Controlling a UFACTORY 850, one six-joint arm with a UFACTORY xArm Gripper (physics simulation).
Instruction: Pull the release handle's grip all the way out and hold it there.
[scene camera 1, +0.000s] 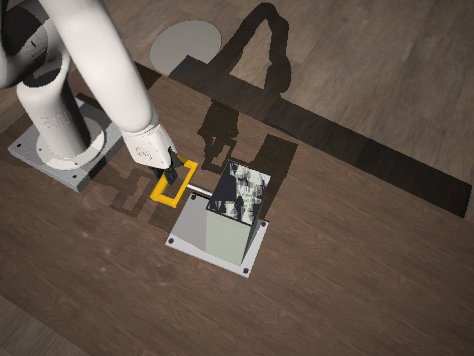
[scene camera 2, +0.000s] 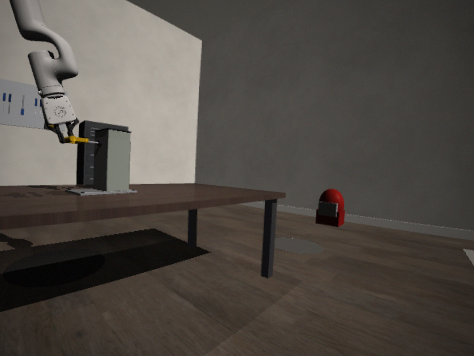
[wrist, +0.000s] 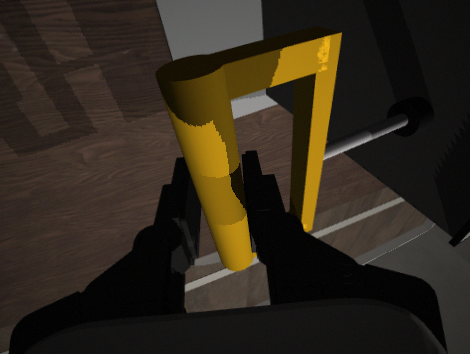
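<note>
The release handle is a yellow frame whose round grip bar (scene camera 1: 159, 188) (wrist: 210, 170) lies on the side away from the housing. A thin metal rod (scene camera 1: 199, 190) (wrist: 367, 138) (scene camera 2: 93, 142) joins the frame to the dark face of the grey-green housing (scene camera 1: 227, 237) (scene camera 2: 119, 160), and a length of it shows outside. My gripper (wrist: 220, 176) (scene camera 2: 67, 141) is shut on the grip bar, with one black finger on each side of it. In scene camera 1 the arm and fingers hide part of the bar.
The housing stands on a light base plate (scene camera 1: 185, 235) with bolts, on the wooden table (scene camera 1: 350, 270) (scene camera 2: 225, 194). The arm's grey mounting plate (scene camera 1: 82, 177) is at the left. A dark cabinet (scene camera 2: 86, 165) shows behind the housing. A red object (scene camera 2: 331, 200) is far off at the right.
</note>
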